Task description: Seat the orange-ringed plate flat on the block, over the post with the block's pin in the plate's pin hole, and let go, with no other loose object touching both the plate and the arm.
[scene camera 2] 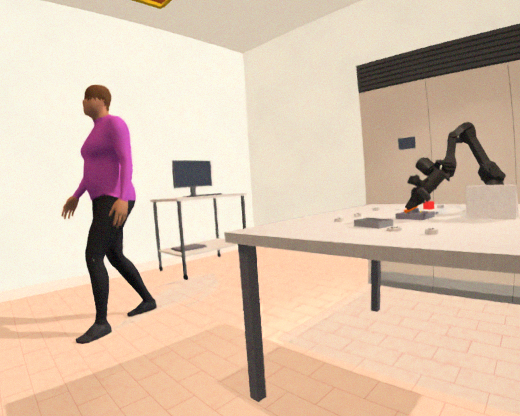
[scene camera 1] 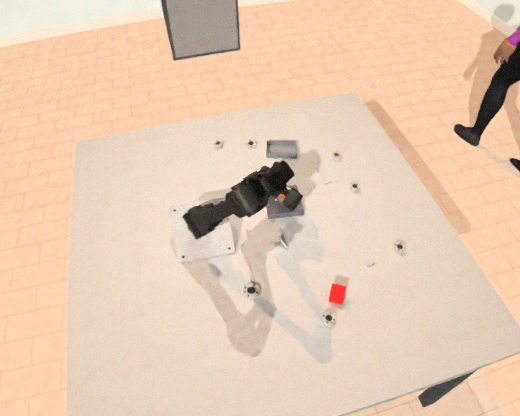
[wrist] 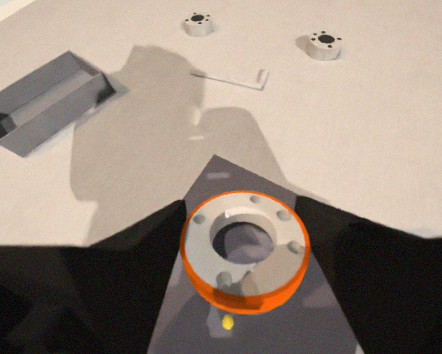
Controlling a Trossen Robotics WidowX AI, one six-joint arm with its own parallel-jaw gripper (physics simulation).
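Frame: origin at the arm's base, x ahead, y left, z up, level; centimetres.
Where they show: gripper, fingertip midpoint: [scene camera 2: 406,208] [scene camera 1: 290,190] [wrist: 240,205]; arm's base at its link origin: [scene camera 2: 494,195] [scene camera 1: 198,221].
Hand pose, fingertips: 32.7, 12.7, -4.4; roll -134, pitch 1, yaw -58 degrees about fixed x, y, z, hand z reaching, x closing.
Observation:
Things, the pixels of their centre, and the offset from my fingertips, as dx, dy, dz. "pt": a spot on its surface instead.
- orange-ringed plate at the middle of its body: [wrist: 242,239] [scene camera 1: 286,192] [scene camera 2: 410,207] -1.6, -1.0, +0.2
- dark block at the middle of its body: [wrist: 248,276] [scene camera 1: 283,200] [scene camera 2: 415,213] -3.0, -2.3, -2.1
- block's post at a spot on its surface: [wrist: 244,242] pt -1.5, -1.2, -1.8
- yellow pin at a spot on its surface: [wrist: 228,322] [scene camera 1: 276,199] pt -5.5, -2.3, -1.3
- grey open tray at the middle of its body: [wrist: 47,98] [scene camera 2: 373,222] [scene camera 1: 281,149] +1.2, +25.3, -3.0
- L-shaped key at the middle of its body: [wrist: 228,72] [scene camera 1: 324,174] +15.0, +9.4, -3.9
- red cube at the middle of its body: [scene camera 1: 337,294] [scene camera 2: 428,205] +6.6, -41.2, -2.2
My gripper [scene camera 1: 287,195] [scene camera 2: 411,205] [wrist: 240,205] is shut on the orange-ringed plate [wrist: 199,250] [scene camera 1: 282,196] [scene camera 2: 410,210], low over the dark block [scene camera 1: 286,210] [scene camera 2: 423,216] [wrist: 325,320]. In the wrist view the plate is tilted between the fingers, with more of its orange rim showing on the near side. The block's post [wrist: 244,242] shows through the central bore. The yellow pin [wrist: 228,322] [scene camera 1: 275,200] stands outside the plate's near rim. Whether the plate's underside touches the block or post is hidden.
A grey open tray [scene camera 1: 282,142] [scene camera 2: 374,223] [wrist: 56,119] stands beyond the block. Several plain round plates [scene camera 1: 399,247] [wrist: 324,49] lie around. An L-shaped key [wrist: 230,82] [scene camera 1: 327,182] lies past the block. A red cube [scene camera 1: 337,294] [scene camera 2: 428,205] stands farther off.

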